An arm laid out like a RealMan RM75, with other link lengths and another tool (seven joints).
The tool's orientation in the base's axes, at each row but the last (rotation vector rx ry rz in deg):
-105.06, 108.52, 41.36
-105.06, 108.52, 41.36
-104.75, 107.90, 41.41
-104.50, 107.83, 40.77
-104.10, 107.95, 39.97
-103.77, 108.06, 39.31
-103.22, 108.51, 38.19
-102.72, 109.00, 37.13
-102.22, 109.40, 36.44
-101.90, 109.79, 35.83
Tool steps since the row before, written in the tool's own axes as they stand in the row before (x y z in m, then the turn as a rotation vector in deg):
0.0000, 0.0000, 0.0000, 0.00, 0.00, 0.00
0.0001, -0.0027, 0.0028, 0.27, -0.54, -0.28
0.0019, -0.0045, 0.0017, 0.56, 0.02, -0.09
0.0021, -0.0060, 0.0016, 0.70, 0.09, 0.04
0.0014, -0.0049, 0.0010, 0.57, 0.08, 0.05
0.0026, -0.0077, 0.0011, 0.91, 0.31, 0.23
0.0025, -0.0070, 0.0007, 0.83, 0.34, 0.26
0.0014, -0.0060, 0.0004, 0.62, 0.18, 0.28
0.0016, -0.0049, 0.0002, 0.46, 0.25, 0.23
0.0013, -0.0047, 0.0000, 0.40, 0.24, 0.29
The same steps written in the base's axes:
0.0000, 0.0000, 0.0000, 0.00, 0.00, 0.00
0.0025, 0.0016, -0.0025, 0.54, -0.39, 0.01
0.0043, -0.0004, -0.0029, -0.04, -0.49, -0.28
0.0058, -0.0007, -0.0030, -0.13, -0.52, -0.46
0.0048, -0.0005, -0.0019, -0.11, -0.41, -0.39
0.0075, -0.0015, -0.0029, -0.36, -0.56, -0.73
0.0068, -0.0018, -0.0024, -0.39, -0.48, -0.70
0.0059, -0.0011, -0.0014, -0.22, -0.31, -0.59
0.0048, -0.0014, -0.0013, -0.28, -0.21, -0.45
0.0046, -0.0013, -0.0009, -0.26, -0.13, -0.47

